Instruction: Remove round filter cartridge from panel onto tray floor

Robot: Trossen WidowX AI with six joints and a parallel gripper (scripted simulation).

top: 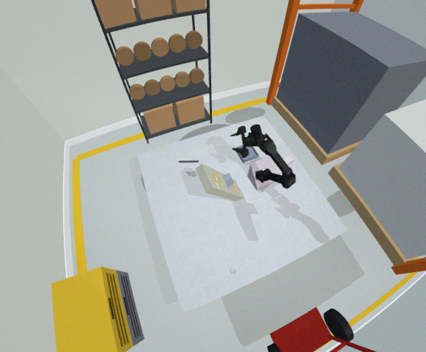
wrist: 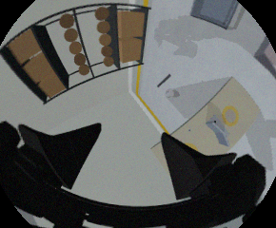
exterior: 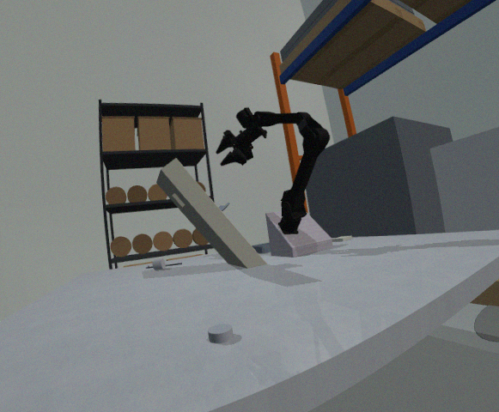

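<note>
My gripper tip is now 16 cm short of the round filter cartridge, 15 cm above it and 14 cm to the right of it. From my gripper tip the other things lie so: white pad 56 cm behind, 42 cm below, 1 cm to the left; tray 41 cm below, 24 cm behind, 17 cm to the right.
</note>
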